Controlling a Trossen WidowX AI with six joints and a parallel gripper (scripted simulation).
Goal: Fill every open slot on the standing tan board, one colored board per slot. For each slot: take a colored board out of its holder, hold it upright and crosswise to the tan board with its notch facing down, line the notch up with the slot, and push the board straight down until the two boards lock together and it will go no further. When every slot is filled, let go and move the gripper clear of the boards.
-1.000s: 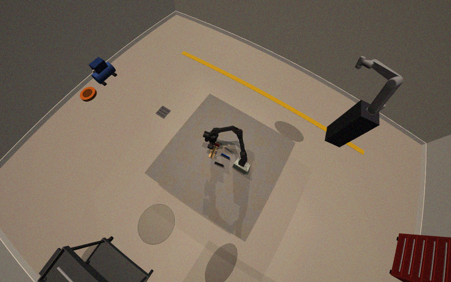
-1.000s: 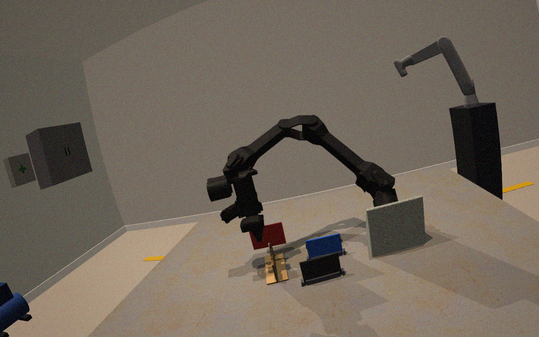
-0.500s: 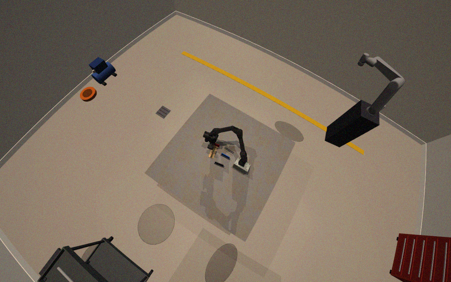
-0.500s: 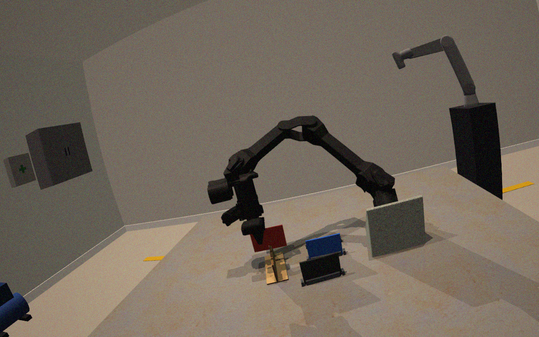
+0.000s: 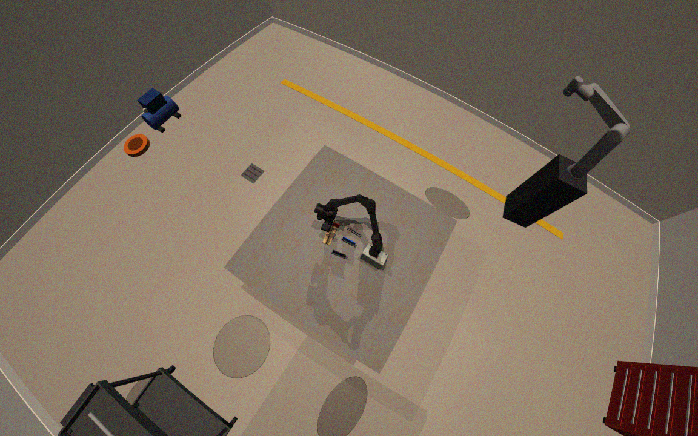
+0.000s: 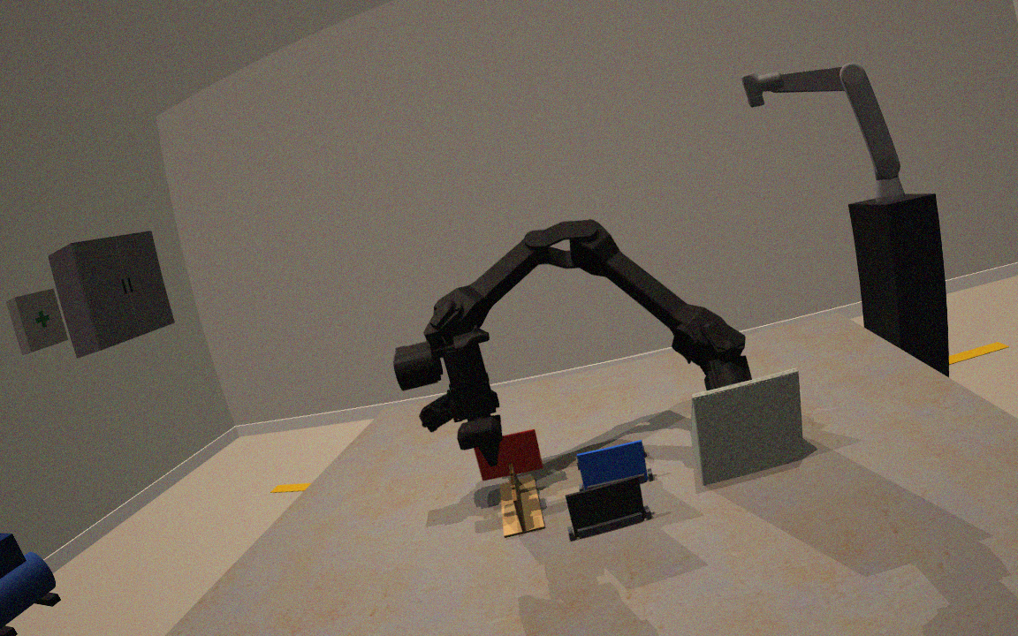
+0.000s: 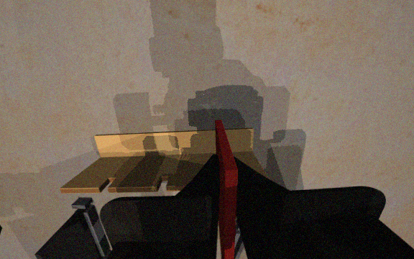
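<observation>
The red board lies 3 cm behind my gripper tip. Round my gripper tip: tan board: 3 cm behind, 5 cm to the left, 3 cm below; blue board: 18 cm behind, 6 cm to the left, 4 cm below; black board: 16 cm behind, 17 cm to the left, 4 cm below.
</observation>
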